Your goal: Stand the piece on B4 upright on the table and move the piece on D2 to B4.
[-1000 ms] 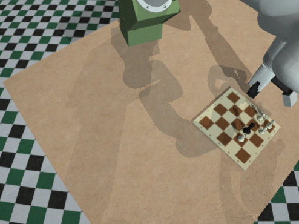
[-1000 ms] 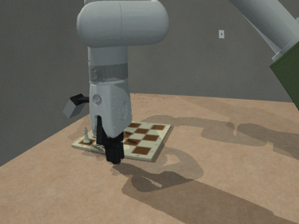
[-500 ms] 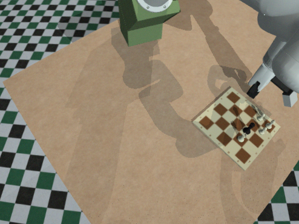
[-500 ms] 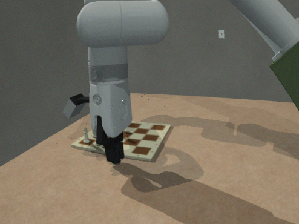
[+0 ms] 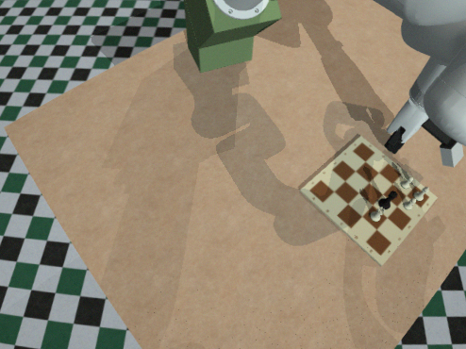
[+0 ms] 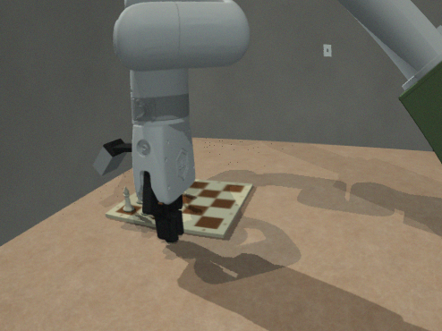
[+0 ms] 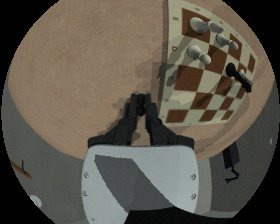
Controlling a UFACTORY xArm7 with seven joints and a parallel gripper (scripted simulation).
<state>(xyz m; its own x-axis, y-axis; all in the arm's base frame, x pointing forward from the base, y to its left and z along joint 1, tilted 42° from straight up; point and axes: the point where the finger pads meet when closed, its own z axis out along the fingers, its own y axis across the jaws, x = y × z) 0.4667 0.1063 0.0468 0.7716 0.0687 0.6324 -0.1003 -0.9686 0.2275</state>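
Right now the black pawn is 1 cm below my hand. The rest, counted from my hand: chessboard (2 cm ahead, 14 cm to the right, 2 cm below); then white rook-like piece (5 cm ahead, 18 cm to the right, 1 cm below); then black piece (5 cm ahead, 15 cm to the right).
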